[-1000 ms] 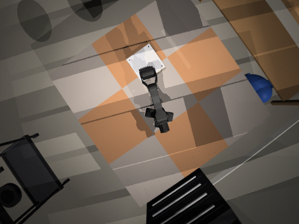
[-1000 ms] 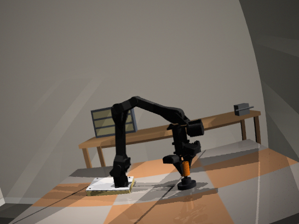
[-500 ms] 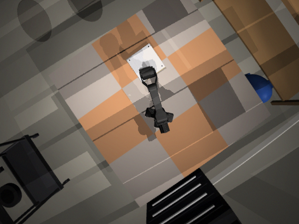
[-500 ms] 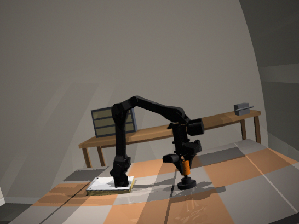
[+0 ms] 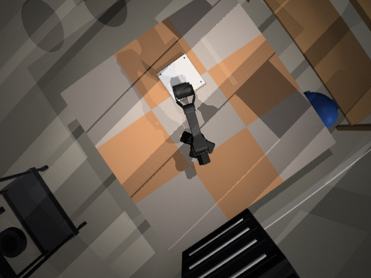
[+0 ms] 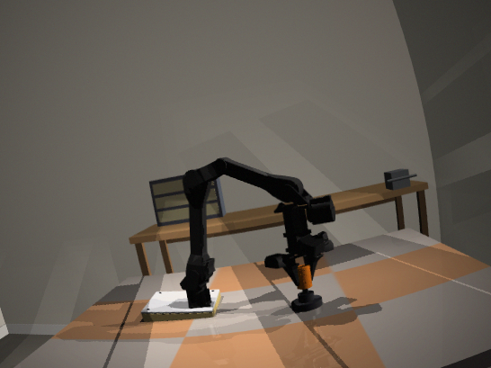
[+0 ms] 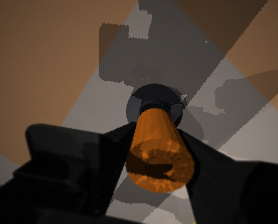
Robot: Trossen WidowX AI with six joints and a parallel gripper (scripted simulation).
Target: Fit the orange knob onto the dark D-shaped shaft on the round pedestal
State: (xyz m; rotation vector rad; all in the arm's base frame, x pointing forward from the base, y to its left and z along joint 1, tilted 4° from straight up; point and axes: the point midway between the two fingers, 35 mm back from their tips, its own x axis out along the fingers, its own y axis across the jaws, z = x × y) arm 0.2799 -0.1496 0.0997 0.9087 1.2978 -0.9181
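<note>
Now: the orange knob 2 cm above my gripper tip. Also, from my gripper tip: round dark pedestal: 4 cm below.
</note>
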